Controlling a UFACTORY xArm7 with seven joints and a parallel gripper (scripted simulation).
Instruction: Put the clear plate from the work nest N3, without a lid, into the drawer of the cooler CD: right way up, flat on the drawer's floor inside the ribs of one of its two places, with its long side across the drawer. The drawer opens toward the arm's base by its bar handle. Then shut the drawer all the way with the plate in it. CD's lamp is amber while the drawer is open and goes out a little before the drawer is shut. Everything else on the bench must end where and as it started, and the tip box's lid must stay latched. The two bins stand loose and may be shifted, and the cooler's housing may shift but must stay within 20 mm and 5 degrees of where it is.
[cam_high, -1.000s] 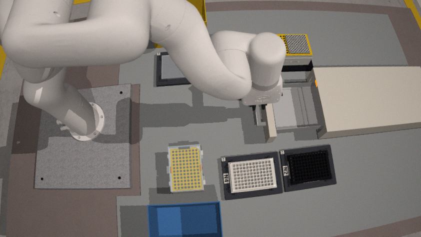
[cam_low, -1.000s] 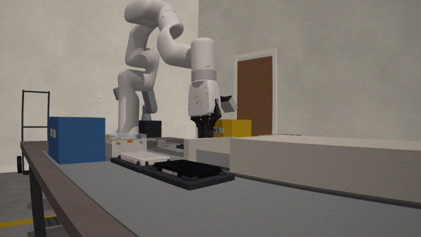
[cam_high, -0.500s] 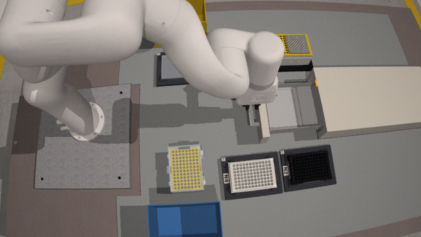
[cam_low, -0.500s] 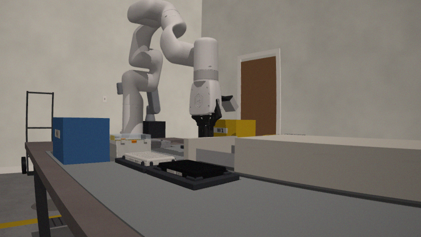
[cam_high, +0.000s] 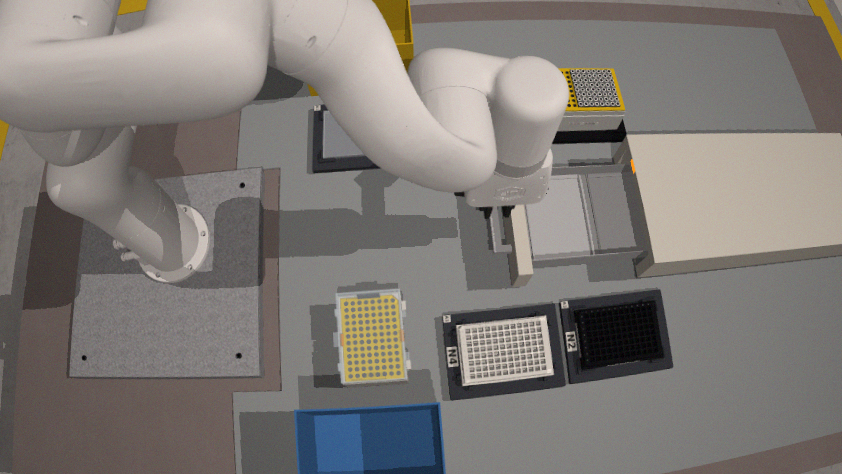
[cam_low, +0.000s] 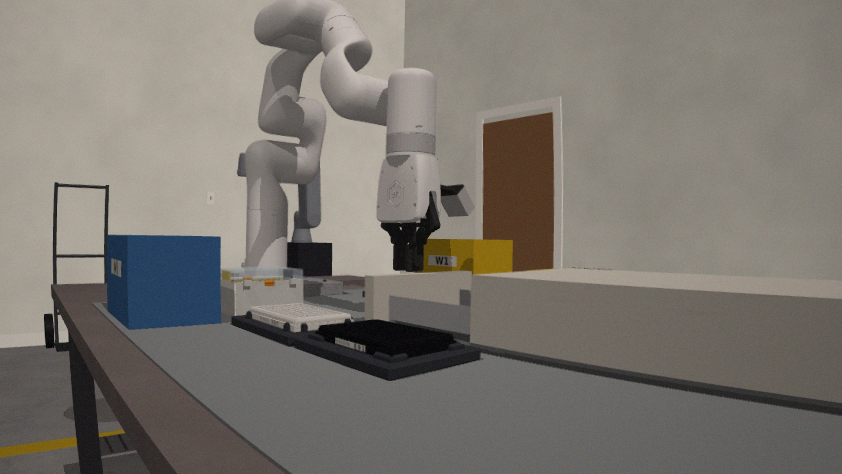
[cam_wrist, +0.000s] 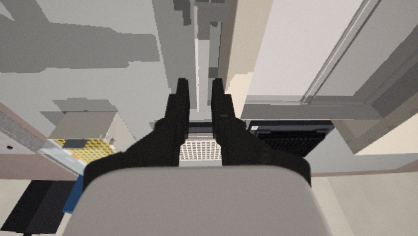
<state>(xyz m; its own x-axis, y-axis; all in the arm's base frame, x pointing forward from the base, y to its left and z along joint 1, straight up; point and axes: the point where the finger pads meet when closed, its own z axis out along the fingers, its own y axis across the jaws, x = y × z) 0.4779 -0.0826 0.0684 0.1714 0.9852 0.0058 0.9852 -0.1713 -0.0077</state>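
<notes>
The clear plate lies 19 cm to the left of my hand, 7 cm below it and 3 cm ahead of it. From my hand the other things lie so: white plate (19 cm to the right, 7 cm below, 3 cm behind); yellow rack (19 cm ahead, 16 cm to the left, 4 cm below); drawer (13 cm ahead, 7 cm below, 2 cm to the right).
</notes>
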